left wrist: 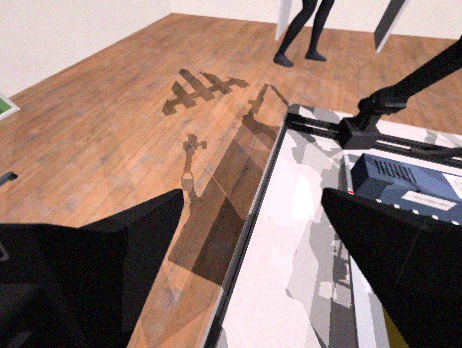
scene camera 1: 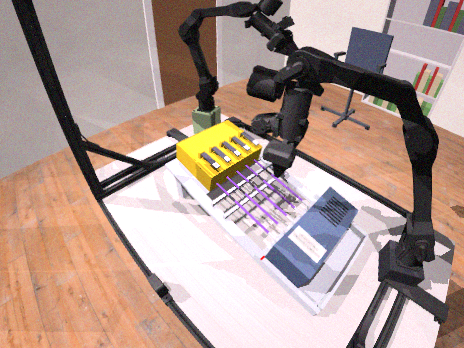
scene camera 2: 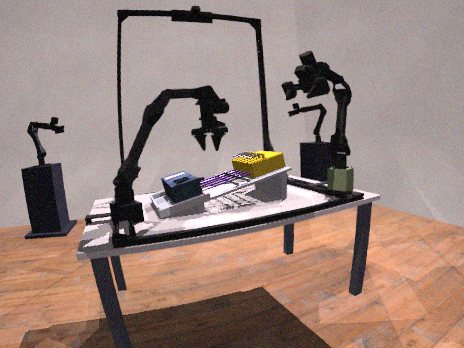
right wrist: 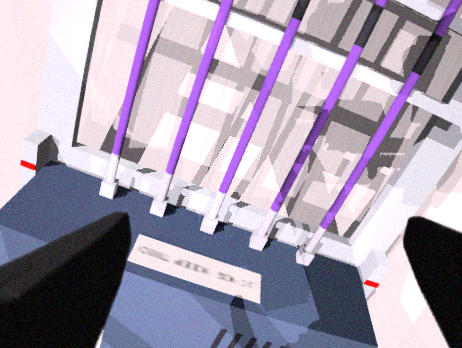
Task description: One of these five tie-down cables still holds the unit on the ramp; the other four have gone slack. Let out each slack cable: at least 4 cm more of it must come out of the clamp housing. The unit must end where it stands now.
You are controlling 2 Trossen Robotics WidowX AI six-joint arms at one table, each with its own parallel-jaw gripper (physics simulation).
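Observation:
The blue unit [scene camera 1: 287,255] [scene camera 2: 182,189] [left wrist: 370,185] [right wrist: 75,200] rests at the low end of the ramp [scene camera 2: 275,187] [right wrist: 67,90]. The yellow clamp housing [scene camera 1: 195,142] [scene camera 2: 270,162] stands at its high end, with a row of dark levers on top. Several purple cables [scene camera 1: 242,208] [scene camera 2: 225,176] [right wrist: 250,130] run between them. Three show black bands in the right wrist view. I cannot tell which is taut. My right gripper [scene camera 1: 280,172] [scene camera 2: 210,148] [right wrist: 270,229] is open and empty above the cables. My left gripper [scene camera 2: 302,92] [left wrist: 251,195] is open and empty, high beyond the housing.
My right arm reaches over the ramp and partly hides my left gripper in scene camera 1. A black frame [scene camera 2: 120,75] stands around the table [scene camera 2: 370,197]. A green block [scene camera 1: 200,121] [scene camera 2: 341,180] is under the left arm's base. A person's legs [left wrist: 317,30] show beyond the table.

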